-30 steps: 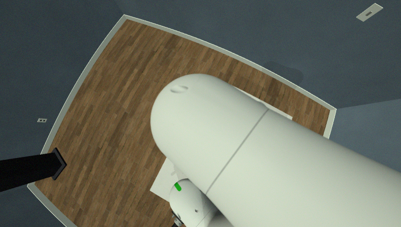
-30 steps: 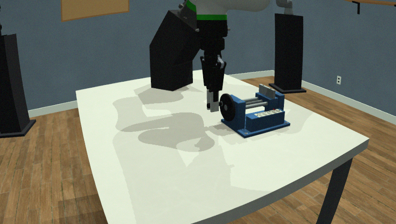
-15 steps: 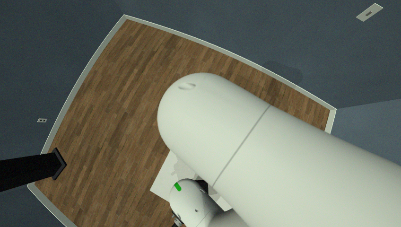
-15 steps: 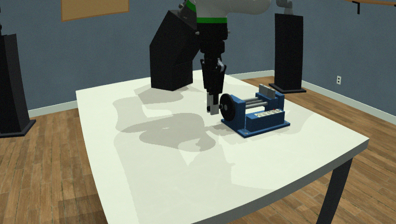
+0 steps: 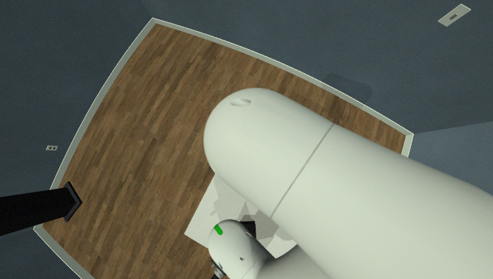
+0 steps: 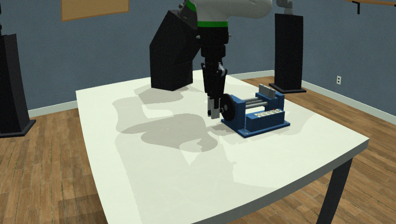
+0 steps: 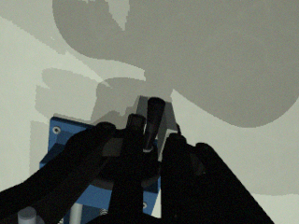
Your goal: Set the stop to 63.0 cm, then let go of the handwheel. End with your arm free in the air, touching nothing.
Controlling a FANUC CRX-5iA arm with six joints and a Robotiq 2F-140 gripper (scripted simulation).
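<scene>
Now: the handwheel 20 mm to the left of my hand and 10 mm below it. The rest, counted from my hand: stop block 10 mm behind, 200 mm to the left, 20 mm above.
</scene>
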